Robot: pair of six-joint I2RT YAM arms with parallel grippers.
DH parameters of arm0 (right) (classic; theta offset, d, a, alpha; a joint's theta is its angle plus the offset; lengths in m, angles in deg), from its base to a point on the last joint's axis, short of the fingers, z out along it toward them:
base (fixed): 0 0 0 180
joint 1: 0 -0.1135 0.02 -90
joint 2: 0 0 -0.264 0
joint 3: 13.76 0 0.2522 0
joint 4: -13.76 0 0.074 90
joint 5: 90 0 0 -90
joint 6: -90 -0.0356 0 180
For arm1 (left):
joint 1: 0 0.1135 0.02 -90
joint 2: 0 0 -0.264 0
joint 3: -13.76 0 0.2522 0
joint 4: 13.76 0 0.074 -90
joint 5: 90 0 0 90
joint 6: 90 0.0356 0 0
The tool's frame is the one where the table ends.
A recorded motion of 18 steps. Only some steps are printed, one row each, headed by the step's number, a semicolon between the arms.
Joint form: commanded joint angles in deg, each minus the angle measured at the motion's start. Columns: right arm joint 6, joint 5, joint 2, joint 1, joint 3, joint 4; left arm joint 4, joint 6, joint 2, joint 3, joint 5, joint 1.
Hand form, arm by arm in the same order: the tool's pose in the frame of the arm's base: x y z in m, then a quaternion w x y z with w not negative. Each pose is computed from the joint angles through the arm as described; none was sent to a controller.
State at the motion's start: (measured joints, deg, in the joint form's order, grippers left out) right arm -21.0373 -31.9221 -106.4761 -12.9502 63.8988 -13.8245; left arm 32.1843 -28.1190 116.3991 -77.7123 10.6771 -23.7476
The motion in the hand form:
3: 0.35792 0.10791 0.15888 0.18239 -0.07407 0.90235 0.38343; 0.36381 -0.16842 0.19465 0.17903 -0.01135 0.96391 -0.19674
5: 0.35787 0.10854 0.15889 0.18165 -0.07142 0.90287 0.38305; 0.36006 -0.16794 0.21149 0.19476 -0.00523 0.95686 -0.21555
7: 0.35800 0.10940 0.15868 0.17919 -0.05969 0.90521 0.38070; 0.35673 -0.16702 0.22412 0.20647 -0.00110 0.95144 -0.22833
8: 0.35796 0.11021 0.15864 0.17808 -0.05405 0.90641 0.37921; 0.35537 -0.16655 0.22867 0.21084 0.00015 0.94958 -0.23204
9: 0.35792 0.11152 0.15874 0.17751 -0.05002 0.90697 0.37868; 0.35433 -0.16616 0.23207 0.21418 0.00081 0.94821 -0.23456
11: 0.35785 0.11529 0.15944 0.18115 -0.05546 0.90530 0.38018; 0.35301 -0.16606 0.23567 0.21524 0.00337 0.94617 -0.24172
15: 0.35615 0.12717 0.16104 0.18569 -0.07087 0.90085 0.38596; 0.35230 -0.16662 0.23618 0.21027 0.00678 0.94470 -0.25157
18: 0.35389 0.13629 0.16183 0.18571 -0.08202 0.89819 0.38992; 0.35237 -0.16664 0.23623 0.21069 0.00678 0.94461 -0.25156
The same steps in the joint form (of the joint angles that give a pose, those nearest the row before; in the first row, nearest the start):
3: 4.59 -7.65 -0.35 -0.35 -0.07 0.77; -1.46 -0.04 -7.17 -1.00 0.98 -0.07
5: 4.18 -7.48 -0.35 -0.46 -0.06 0.83; -1.68 -0.02 -9.66 -1.01 2.25 -0.11
7: 2.69 -6.78 -0.37 -0.63 -0.07 0.98; -1.75 -0.02 -11.56 -1.01 3.08 -0.11
8: 1.92 -6.36 -0.37 -0.79 -0.07 1.07; -1.73 -0.02 -12.26 -1.00 3.28 -0.11
9: 1.22 -6.05 -0.37 -1.01 -0.07 1.27; -1.70 -0.04 -12.79 -1.01 3.39 -0.11
11: 1.12 -5.97 -0.37 -1.57 -0.07 1.99; -1.68 -0.04 -13.33 -1.01 4.13 -0.11
15: 0.72 -5.95 -0.37 -3.39 -0.06 3.52; -1.68 -0.07 -13.42 -0.96 5.46 -0.11
18: 0.46 -5.95 -0.37 -4.81 -0.07 4.26; -1.73 -0.07 -13.42 -0.96 5.44 -0.11

